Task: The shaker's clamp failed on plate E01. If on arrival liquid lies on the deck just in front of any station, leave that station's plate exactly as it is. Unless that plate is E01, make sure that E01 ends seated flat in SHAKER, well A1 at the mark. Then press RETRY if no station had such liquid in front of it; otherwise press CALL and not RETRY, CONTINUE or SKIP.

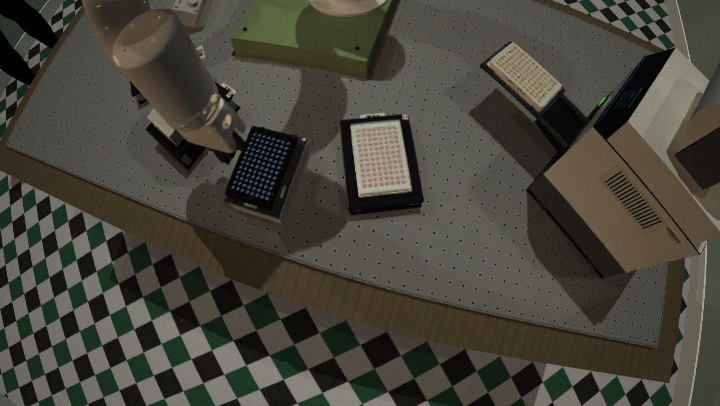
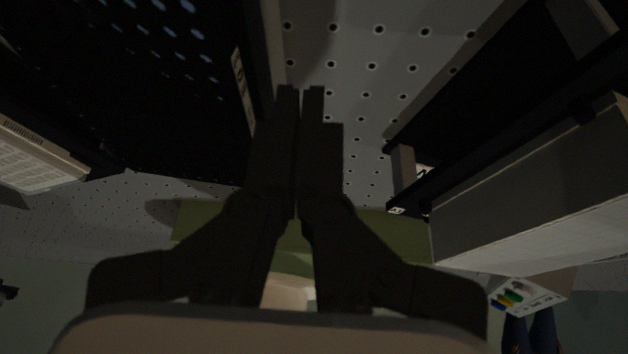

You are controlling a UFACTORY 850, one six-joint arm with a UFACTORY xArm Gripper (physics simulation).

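Observation:
My gripper is shut and empty, at the left side of the dark plate with blue wells. That plate sits on a raised block; its label is not readable. A white plate with pink wells lies in the middle black station. A cream plate is on the tray of the machine at the right. A white block-like item is at the left black station, partly behind the arm. The button box shows blue, yellow and green buttons. Which plate is E01 is unclear; no liquid is discernible.
The large beige machine stands at the right, with a green light. The green robot base is at the back. More dark station parts are partly hidden behind the arm. The perforated deck has a wooden edge.

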